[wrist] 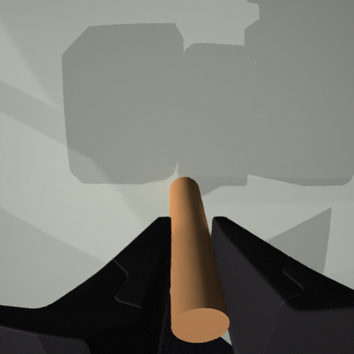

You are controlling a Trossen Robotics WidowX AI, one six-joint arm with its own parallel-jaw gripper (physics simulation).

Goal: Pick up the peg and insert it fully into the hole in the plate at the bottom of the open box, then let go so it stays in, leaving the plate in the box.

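The orange-brown cylindrical peg (194,270) stands in the lower middle of the wrist view, its flat round end toward the camera and its far end near the pale surface. My gripper (190,229) is shut on the peg, with one black finger along each side. The left finger lies against the peg; a very thin light gap shows beside the right fingertip. The fingers hide parts of the peg's sides. The box, the plate and its hole do not show in this view.
A pale grey-green surface (30,190) lies beyond the peg, with large dark shadows of the arm and gripper across it. A small part of a dark, streaked thing (212,346) shows at the bottom edge, below the peg's near end.
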